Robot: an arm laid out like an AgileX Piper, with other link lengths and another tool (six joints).
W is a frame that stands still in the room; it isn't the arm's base.
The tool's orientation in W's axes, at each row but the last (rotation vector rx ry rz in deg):
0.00 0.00 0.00
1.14 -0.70 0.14
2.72 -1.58 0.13
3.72 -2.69 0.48
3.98 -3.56 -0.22
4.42 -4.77 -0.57
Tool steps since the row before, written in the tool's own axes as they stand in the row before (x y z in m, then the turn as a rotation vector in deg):
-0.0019 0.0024 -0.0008 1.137 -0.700 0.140
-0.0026 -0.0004 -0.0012 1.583 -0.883 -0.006
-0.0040 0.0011 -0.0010 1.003 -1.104 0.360
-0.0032 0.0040 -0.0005 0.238 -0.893 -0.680
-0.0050 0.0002 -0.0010 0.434 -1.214 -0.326
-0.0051 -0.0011 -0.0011 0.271 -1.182 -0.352
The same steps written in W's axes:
-0.0019 0.0024 -0.0008 1.137 -0.700 0.140
-0.0026 -0.0004 -0.0012 1.585 -0.879 -0.004
-0.0040 0.0011 -0.0011 0.996 -1.118 0.335
-0.0032 0.0040 -0.0004 0.278 -0.845 -0.724
-0.0049 0.0003 -0.0013 0.451 -1.191 -0.382
-0.0050 -0.0009 -0.0016 0.291 -1.155 -0.419

